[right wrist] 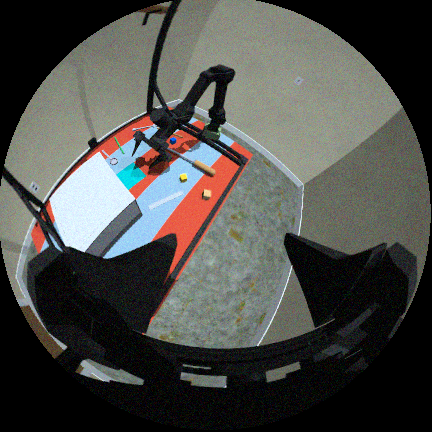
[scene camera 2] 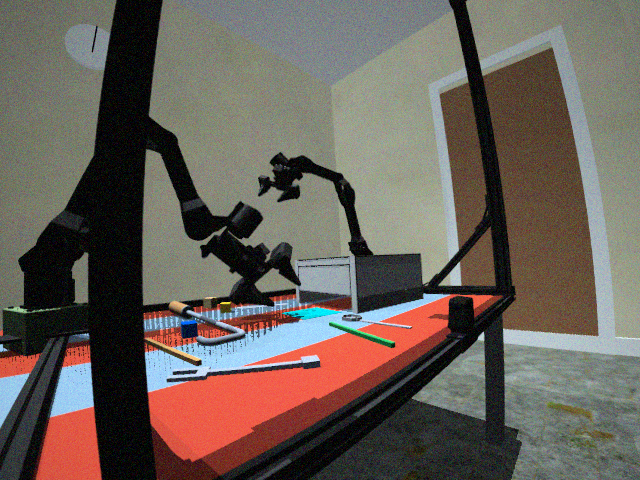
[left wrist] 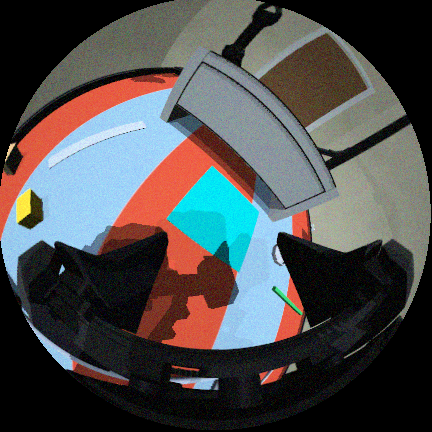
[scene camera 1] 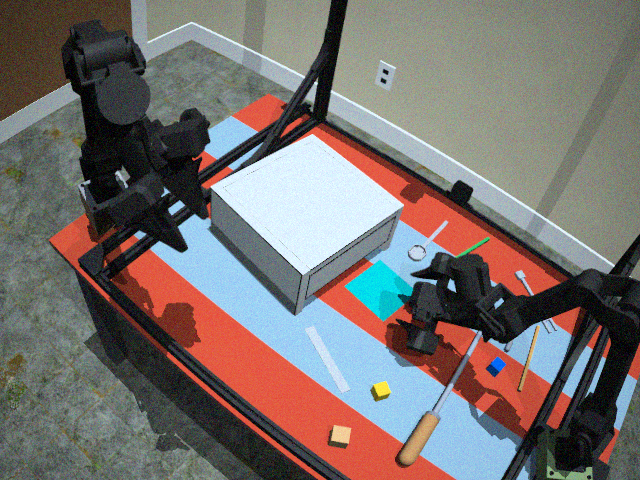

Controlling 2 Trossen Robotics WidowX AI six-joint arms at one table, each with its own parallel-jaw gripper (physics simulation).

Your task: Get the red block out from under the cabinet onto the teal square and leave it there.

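Seen in the pictures: left gripper, fingertip midpoint: (right wrist: 139,162) (scene camera 2: 287,295) (left wrist: 223,238) (scene camera 1: 404,297); right gripper, fingertip midpoint: (right wrist: 232,239) (scene camera 2: 267,198) (scene camera 1: 196,233); left arm's base at its link origin: (right wrist: 212,127) (scene camera 2: 48,306) (scene camera 1: 570,454); right arm's base at its link origin: (scene camera 1: 105,189).
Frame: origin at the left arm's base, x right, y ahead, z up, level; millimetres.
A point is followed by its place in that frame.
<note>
The red block does not show in any view. The white-grey cabinet (scene camera 1: 310,196) @(x 406, y 580, z 71 mm) (scene camera 2: 387,279) @(x 508, y 486, z 6 mm) (left wrist: 245,130) @(x 319, y 482, z 9 mm) (right wrist: 90,200) @(x 366, y 587, z 71 mm) stands on the striped table, with a low gap under its front panel. The teal square (scene camera 1: 369,284) @(x 333, y 424, z -64 mm) (scene camera 2: 312,313) @(x 334, y 389, z -64 mm) (left wrist: 215,195) @(x 316, y 422, z -64 mm) (right wrist: 131,175) @(x 317, y 395, z -64 mm) lies flat in front of that gap, partly shadowed. My left gripper (scene camera 1: 406,298) @(x 284, y 356, z -16 mm) (scene camera 2: 285,294) @(x 284, y 356, z -16 mm) (left wrist: 223,238) @(x 284, y 356, z -16 mm) is open and empty, above the table beside the teal square, pointing towards the cabinet. My right gripper (scene camera 1: 194,233) @(x 50, y 680, z 321 mm) (scene camera 2: 269,197) @(x 50, y 680, z 321 mm) (right wrist: 232,239) @(x 50, y 680, z 321 mm) is open and empty, raised beyond the cabinet's far side from the square.
A hooked rod with a wooden handle (scene camera 1: 419,436) @(x 6, y 290, z -31 mm) (scene camera 2: 178,307) @(x 25, y 265, z -38 mm) lies near the left arm. A blue block (scene camera 1: 496,366) @(x 186, y 146, z -40 mm), a yellow block (scene camera 1: 381,390) @(x 86, y 369, z -40 mm), a tan block (scene camera 1: 339,436) @(x -22, y 428, z -35 mm), a white strip (scene camera 1: 327,360) @(x 136, y 475, z -63 mm) and a green stick (scene camera 1: 473,247) @(x 500, y 199, z -58 mm) lie around. Black frame posts edge the table.
</note>
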